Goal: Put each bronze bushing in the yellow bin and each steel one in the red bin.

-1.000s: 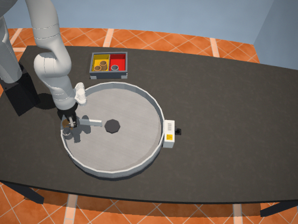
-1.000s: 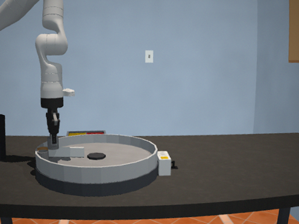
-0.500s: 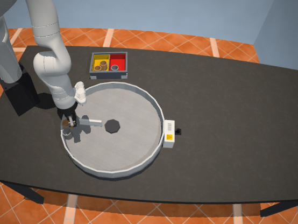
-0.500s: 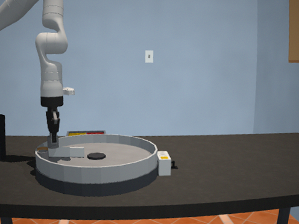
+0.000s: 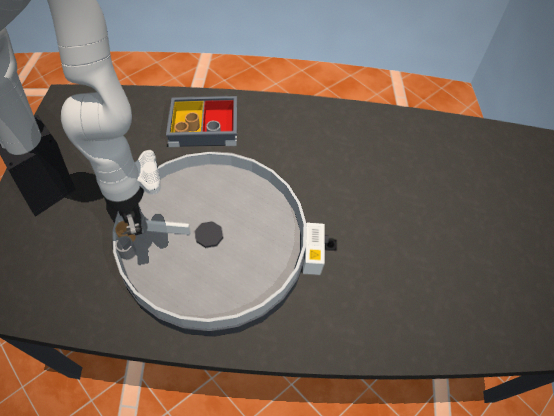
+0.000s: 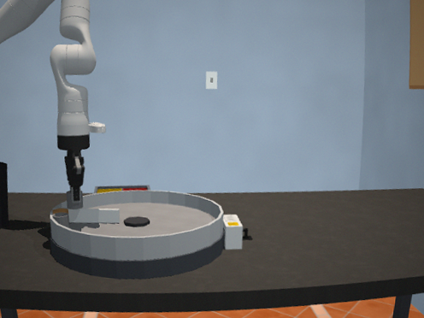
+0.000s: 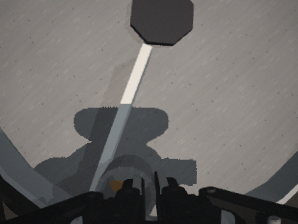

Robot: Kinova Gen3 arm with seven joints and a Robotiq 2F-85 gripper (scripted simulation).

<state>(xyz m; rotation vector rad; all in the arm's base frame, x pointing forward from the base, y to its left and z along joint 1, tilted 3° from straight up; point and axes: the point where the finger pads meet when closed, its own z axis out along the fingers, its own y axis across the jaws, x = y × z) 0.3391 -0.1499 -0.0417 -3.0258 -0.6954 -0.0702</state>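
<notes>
My gripper is now 420 mm to the right of the yellow bin, 110 mm above it and 40 mm short of it. From my hand the other things lie so: turntable (140 mm ahead, 80 mm below, 50 mm to the left).
</notes>
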